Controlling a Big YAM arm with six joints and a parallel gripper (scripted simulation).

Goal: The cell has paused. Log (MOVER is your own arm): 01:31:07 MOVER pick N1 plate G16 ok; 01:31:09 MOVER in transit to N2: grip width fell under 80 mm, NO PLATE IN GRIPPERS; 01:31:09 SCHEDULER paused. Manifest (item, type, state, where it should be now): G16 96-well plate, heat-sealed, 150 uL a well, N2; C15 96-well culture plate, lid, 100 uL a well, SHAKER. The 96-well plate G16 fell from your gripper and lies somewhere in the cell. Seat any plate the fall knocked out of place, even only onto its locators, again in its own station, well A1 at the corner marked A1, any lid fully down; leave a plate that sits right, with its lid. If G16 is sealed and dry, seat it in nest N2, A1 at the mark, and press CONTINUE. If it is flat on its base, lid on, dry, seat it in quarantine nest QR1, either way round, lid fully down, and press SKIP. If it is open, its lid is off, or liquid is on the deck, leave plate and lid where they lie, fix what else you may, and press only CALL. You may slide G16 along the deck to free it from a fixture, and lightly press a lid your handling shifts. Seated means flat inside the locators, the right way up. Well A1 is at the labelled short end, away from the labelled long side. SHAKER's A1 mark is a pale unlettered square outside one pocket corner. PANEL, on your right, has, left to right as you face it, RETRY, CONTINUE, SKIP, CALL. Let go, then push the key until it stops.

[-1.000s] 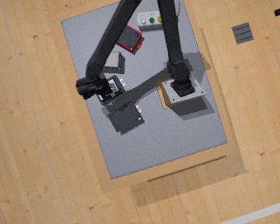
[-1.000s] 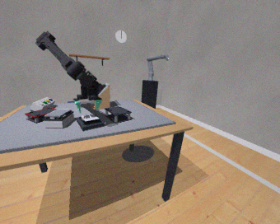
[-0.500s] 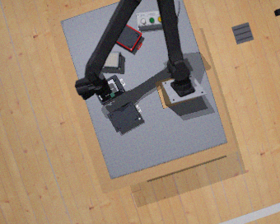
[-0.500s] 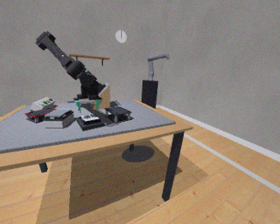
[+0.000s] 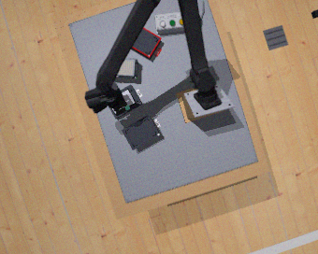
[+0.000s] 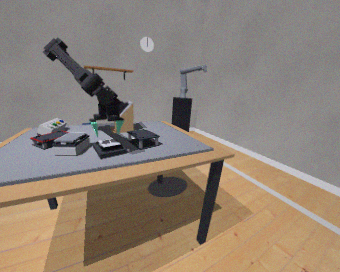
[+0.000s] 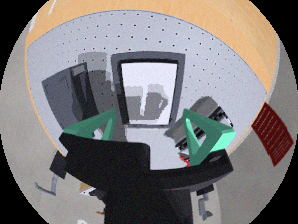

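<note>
Right now the plate G16 is 50 mm below my hand. Also, from my hand: red-framed nest: 220 mm behind, 260 mm to the right, 50 mm below; lidded plate: 70 mm behind, 160 mm to the right, 20 mm below.
</note>
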